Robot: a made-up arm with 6 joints.
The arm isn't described. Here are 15 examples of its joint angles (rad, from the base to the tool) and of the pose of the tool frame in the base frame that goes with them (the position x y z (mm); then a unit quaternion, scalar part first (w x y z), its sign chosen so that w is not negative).
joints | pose
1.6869 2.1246 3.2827 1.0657 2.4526 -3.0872 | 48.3 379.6 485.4 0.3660 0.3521 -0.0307 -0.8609
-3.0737 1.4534 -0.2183 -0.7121 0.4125 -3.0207 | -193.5 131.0 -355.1 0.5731 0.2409 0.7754 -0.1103
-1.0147 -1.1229 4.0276 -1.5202 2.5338 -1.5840 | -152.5 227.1 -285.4 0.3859 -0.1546 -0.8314 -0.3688
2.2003 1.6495 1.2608 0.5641 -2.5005 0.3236 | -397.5 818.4 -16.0 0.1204 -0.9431 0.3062 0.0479
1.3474 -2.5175 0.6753 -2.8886 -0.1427 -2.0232 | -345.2 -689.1 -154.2 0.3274 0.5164 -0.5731 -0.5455
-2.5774 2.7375 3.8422 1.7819 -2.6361 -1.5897 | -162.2 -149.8 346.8 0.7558 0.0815 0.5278 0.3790
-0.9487 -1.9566 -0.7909 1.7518 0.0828 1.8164 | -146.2 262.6 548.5 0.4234 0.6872 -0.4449 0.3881
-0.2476 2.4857 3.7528 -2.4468 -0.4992 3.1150 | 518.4 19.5 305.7 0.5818 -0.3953 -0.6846 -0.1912
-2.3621 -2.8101 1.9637 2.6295 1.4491 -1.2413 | 111.3 -122.9 -750.5 0.8186 0.5526 0.1456 0.0580
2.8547 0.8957 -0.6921 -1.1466 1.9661 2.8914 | -75.6 103.9 -182.5 0.2197 -0.6209 -0.7515 -0.0390
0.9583 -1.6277 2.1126 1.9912 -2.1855 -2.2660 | -469.8 -533.7 -343.9 0.6479 -0.7591 -0.0599 0.0184
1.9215 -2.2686 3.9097 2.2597 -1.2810 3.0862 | -205.3 209.7 -22.9 0.6377 0.6172 -0.0055 0.4608
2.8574 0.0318 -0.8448 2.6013 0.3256 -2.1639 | -456.8 -36.3 136.9 0.0735 0.5308 0.0721 -0.8412
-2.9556 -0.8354 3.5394 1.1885 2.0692 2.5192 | 262.5 121.5 -197.0 0.1365 -0.5718 0.6664 -0.4586
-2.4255 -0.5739 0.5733 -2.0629 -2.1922 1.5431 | -72.7 -182.3 844.7 0.8317 -0.5155 0.2033 0.0337
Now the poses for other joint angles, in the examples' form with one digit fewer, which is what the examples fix.
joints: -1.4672 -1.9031 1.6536 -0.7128 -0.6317 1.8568
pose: -234 863 -99 0.437 0.674 0.470 0.367
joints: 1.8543 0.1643 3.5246 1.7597 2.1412 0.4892
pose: 84 -414 182 0.045 0.179 0.453 0.872
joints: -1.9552 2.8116 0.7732 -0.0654 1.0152 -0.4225
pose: -126 195 -694 0.365 0.494 0.111 -0.782
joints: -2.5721 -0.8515 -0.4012 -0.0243 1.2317 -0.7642
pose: -278 47 589 0.435 -0.593 -0.443 -0.513
